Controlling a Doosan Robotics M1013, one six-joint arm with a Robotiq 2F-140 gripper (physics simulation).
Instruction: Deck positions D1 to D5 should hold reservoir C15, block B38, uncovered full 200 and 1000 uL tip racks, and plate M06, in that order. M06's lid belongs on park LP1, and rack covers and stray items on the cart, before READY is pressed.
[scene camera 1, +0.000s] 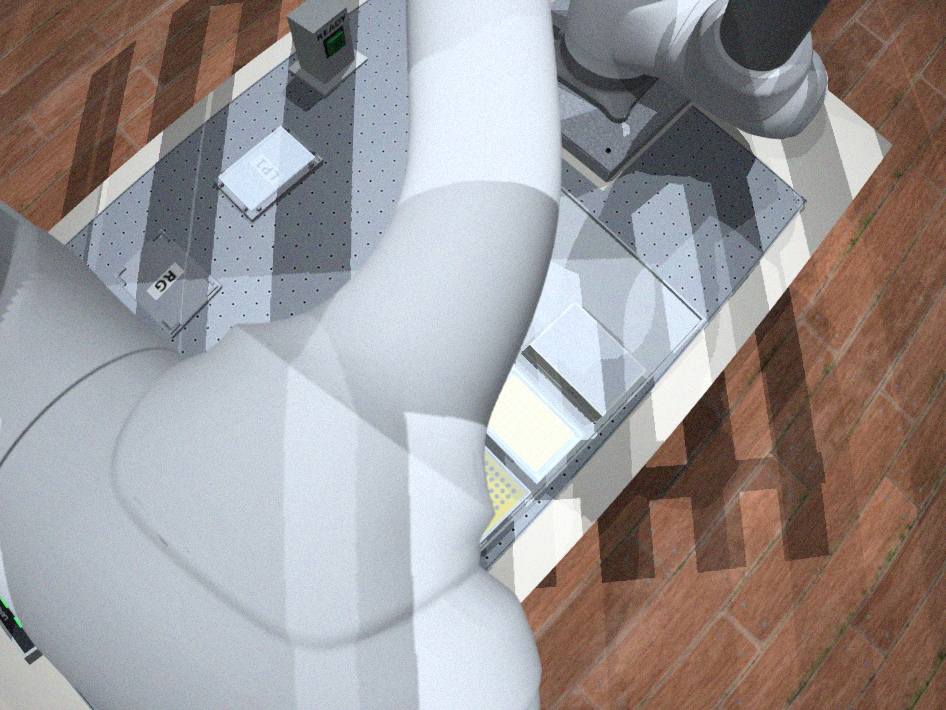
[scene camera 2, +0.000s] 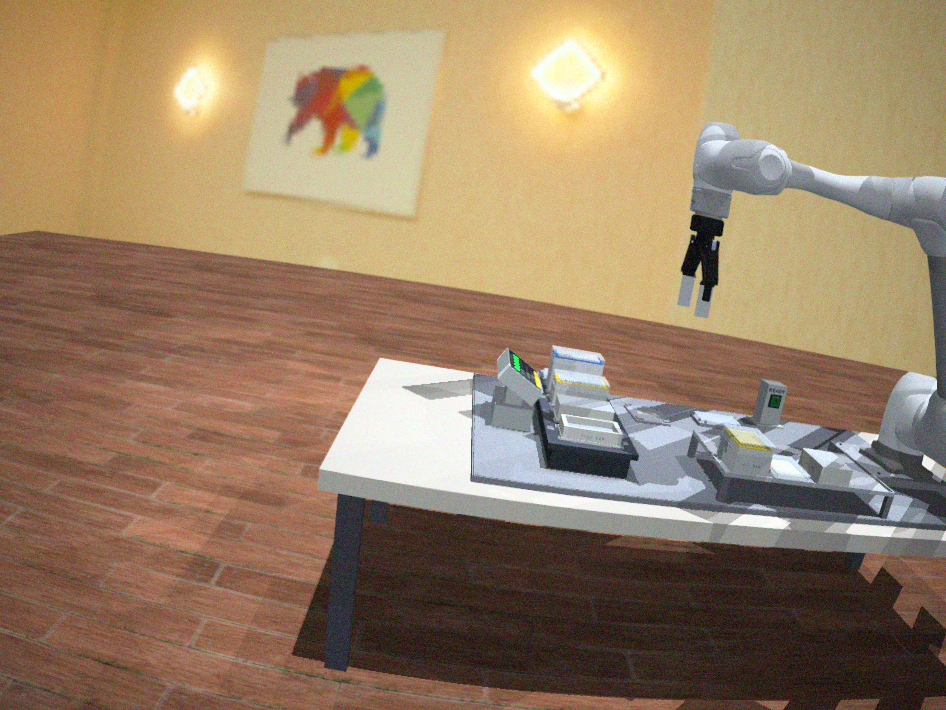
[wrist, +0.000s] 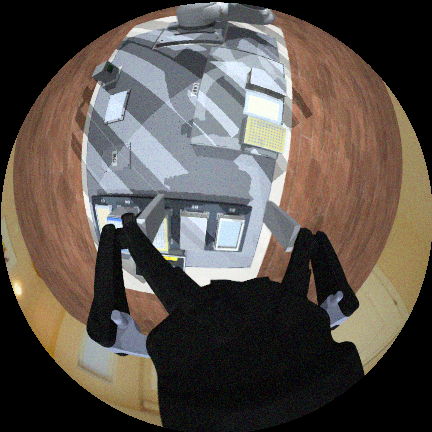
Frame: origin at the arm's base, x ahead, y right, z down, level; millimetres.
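Seen in the pictures: gripper, fingertip midpoint: (scene camera 2: 691, 311) (wrist: 216, 207); arm's base at its link origin: (scene camera 1: 604, 65) (scene camera 2: 894, 464).
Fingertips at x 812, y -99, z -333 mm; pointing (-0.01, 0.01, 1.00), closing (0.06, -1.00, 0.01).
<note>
Pixels of each thing's top centre, then the offset from my fingertips to it. "pt": a spot on its surface instead.
- reservoir at its top centre: (scene camera 2: 591, 424) (wrist: 229, 235) dx +200, dy -73, dz +262 mm
- pale block at its top centre: (scene camera 2: 585, 402) (wrist: 192, 234) dx +189, dy +50, dz +251 mm
- yellow-edged tip rack at its top centre: (scene camera 2: 581, 377) (wrist: 153, 235) dx +178, dy +174, dz +222 mm
- blue-edged tip rack at its top centre: (scene camera 2: 578, 352) (wrist: 117, 236) dx +167, dy +297, dz +190 mm
- cream plate at its top centre: (wrist: 103, 221) dx +156, dy +421, dz +279 mm
- Park LP1 at a spot on its surface: (scene camera 1: 268, 171) (wrist: 116, 105) pt dx -306, dy +366, dz +333 mm
- READY button at its top centre: (scene camera 1: 332, 35) (scene camera 2: 775, 396) dx -519, dy +424, dz +256 mm
- cart at its top centre: (scene camera 1: 516, 356) (scene camera 2: 793, 460) (wrist: 245, 89) dx -306, dy -105, dz +285 mm
- yellow-topped box at its top centre: (scene camera 1: 463, 478) (scene camera 2: 749, 435) (wrist: 267, 133) dx -137, dy -155, dz +221 mm
- cream-topped plate at its top centre: (scene camera 1: 525, 421) (scene camera 2: 784, 464) (wrist: 264, 106) dx -245, dy -167, dz +275 mm
- grey box at its top centre: (scene camera 1: 588, 357) (scene camera 2: 827, 459) (wrist: 269, 80) dx -352, dy -178, dz +249 mm
- RG nest at its top centre: (scene camera 1: 164, 279) (scene camera 2: 647, 411) (wrist: 113, 157) dx -81, dy +364, dz +337 mm
- display at a spot on its surface: (scene camera 2: 519, 374) pt dx +343, dy +88, dz +217 mm
My gripper (scene camera 2: 693, 304) (wrist: 216, 207) is open and empty, high above the table. On the dark deck (scene camera 2: 592, 460) (wrist: 210, 201), a reservoir (scene camera 2: 590, 431) (wrist: 230, 234) stands at the D1 end. Beside it are a pale block (wrist: 194, 230), a yellow-edged tip rack (scene camera 2: 580, 385) (wrist: 164, 235) and a blue-edged tip rack (scene camera 2: 576, 363) (wrist: 115, 220). A cream plate (wrist: 103, 214) at the far end is partly hidden. Whether the racks are covered is unclear. Park LP1 (scene camera 1: 268, 171) (wrist: 117, 106) seems to bear a clear lid. The READY button (scene camera 1: 334, 42) (scene camera 2: 775, 400) is green.
The cart (scene camera 1: 664, 305) (scene camera 2: 802, 495) (wrist: 215, 122) holds a yellow-topped box (scene camera 1: 500, 485) (scene camera 2: 746, 450) (wrist: 265, 134), a cream-topped plate (scene camera 1: 534, 424) (wrist: 264, 107) and a grey box (scene camera 1: 588, 359) (wrist: 267, 80). The RG nest (scene camera 1: 166, 281) lies near LP1. A display (scene camera 2: 519, 374) stands beside the deck.
</note>
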